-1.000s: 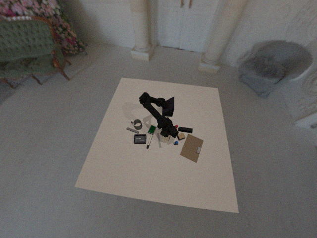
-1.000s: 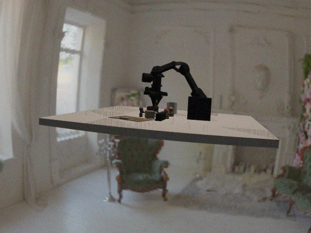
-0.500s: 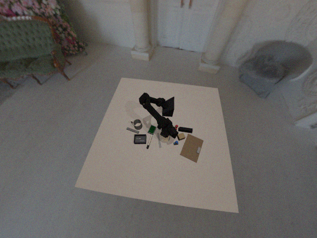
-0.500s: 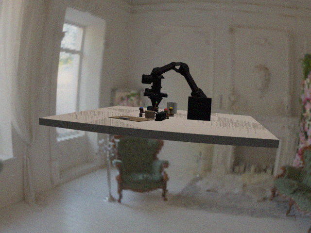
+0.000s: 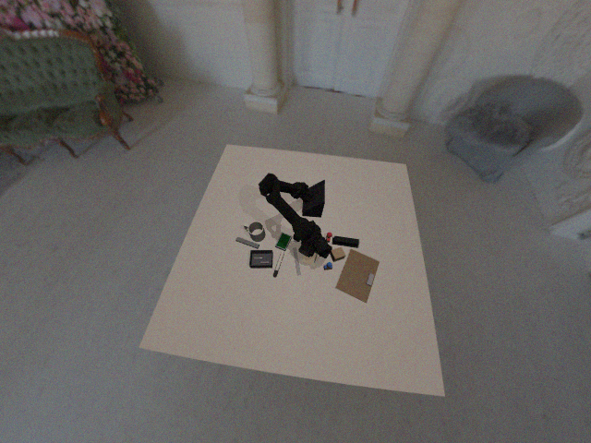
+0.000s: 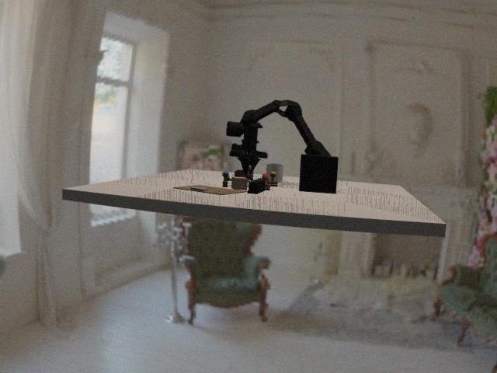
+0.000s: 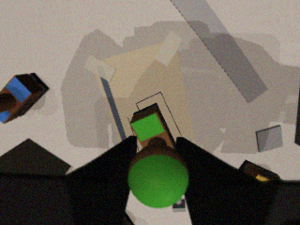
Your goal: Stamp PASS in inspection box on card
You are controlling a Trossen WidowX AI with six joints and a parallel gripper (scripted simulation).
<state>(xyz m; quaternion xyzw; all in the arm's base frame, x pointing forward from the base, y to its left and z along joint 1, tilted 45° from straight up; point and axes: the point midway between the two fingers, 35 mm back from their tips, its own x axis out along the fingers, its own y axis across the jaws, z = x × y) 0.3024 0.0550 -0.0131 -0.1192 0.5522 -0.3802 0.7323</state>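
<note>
Right now my gripper tip is 10 mm short of the cream card and 50 mm above it. From my gripper tip the other things lie so: green-knobbed stamp right at my gripper tip; then blue stamp 70 mm ahead, 100 mm to the left, 30 mm below; then grey ruler 50 mm ahead, 60 mm to the right, 50 mm below.
</note>
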